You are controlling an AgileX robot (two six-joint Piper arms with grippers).
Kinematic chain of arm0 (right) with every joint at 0, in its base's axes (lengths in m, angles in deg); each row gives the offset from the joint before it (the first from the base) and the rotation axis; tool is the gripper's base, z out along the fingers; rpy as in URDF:
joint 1: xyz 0 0 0.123 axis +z
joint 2: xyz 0 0 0 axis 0.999 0.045 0
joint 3: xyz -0.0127 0.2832 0.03 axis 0.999 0.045 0
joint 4: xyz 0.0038 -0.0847 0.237 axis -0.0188 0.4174 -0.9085
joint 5: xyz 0 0 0 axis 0.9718 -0.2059 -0.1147
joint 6: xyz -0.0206 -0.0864 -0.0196 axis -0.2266 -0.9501 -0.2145
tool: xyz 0 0 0 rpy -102.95 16.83 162.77
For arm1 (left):
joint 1: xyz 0 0 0.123 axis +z
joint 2: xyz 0 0 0 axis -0.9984 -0.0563 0
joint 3: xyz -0.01 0.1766 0.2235 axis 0.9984 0.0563 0
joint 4: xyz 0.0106 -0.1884 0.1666 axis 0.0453 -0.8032 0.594
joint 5: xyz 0 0 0 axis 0.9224 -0.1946 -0.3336
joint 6: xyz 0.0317 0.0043 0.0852 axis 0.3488 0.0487 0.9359
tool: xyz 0 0 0 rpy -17.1 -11.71 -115.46
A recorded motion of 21 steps. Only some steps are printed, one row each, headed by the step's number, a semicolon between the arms.
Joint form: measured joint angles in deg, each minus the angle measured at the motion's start. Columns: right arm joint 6, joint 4, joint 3, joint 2, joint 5, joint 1; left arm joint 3, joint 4, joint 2, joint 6, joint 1, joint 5.
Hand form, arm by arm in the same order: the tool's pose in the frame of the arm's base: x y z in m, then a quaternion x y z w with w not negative. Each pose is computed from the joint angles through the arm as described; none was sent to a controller.
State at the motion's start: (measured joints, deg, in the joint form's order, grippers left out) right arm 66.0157 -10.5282 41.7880 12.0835 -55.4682 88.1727; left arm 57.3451 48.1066 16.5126 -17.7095 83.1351 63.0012
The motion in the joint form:
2: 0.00 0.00 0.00 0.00 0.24 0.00; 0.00 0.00 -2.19 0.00 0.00 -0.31
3: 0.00 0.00 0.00 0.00 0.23 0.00; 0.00 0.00 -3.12 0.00 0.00 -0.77
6: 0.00 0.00 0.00 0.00 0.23 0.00; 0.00 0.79 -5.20 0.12 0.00 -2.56
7: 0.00 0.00 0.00 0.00 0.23 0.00; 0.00 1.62 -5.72 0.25 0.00 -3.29
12: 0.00 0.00 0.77 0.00 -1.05 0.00; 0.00 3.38 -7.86 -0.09 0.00 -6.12
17: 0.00 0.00 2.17 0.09 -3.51 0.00; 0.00 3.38 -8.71 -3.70 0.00 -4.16
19: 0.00 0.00 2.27 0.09 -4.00 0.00; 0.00 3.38 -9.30 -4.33 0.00 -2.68
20: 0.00 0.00 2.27 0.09 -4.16 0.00; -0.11 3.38 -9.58 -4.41 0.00 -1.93
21: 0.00 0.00 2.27 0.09 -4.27 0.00; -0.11 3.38 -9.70 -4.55 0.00 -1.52
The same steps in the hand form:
2: 0.0595 -0.0026 0.2642 -0.02690 0.77590 -0.03765 0.62915; 0.1142 -0.0042 0.2713 -0.05819 0.76963 -0.06607 0.63239
3: 0.0595 -0.0026 0.2642 -0.02690 0.77585 -0.03765 0.62922; 0.1167 -0.0046 0.2701 -0.05720 0.77253 -0.06676 0.62887
6: 0.0595 -0.0026 0.2642 -0.02690 0.77585 -0.03765 0.62922; 0.1225 -0.0061 0.2683 -0.04713 0.77557 -0.06577 0.62606
7: 0.0595 -0.0026 0.2642 -0.02690 0.77585 -0.03765 0.62922; 0.1240 -0.0066 0.2682 -0.03901 0.77516 -0.06246 0.62746
12: 0.0606 -0.0024 0.2617 -0.02763 0.77304 -0.03723 0.63266; 0.1301 -0.0090 0.2674 -0.02248 0.77357 -0.06319 0.63015
17: 0.0627 -0.0020 0.2573 -0.02900 0.76765 -0.03638 0.63918; 0.1317 -0.0076 0.2628 -0.05257 0.78629 -0.07475 0.61106
19: 0.0629 -0.0019 0.2575 -0.02920 0.76547 -0.03624 0.64179; 0.1326 -0.0066 0.2594 -0.06119 0.79583 -0.07178 0.59813
20: 0.0630 -0.0019 0.2577 -0.02925 0.76457 -0.03620 0.64286; 0.1331 -0.0061 0.2584 -0.06386 0.80001 -0.06909 0.59257
21: 0.0630 -0.0019 0.2579 -0.02928 0.76395 -0.03617 0.64359; 0.1332 -0.0058 0.2575 -0.06600 0.80236 -0.06808 0.58927

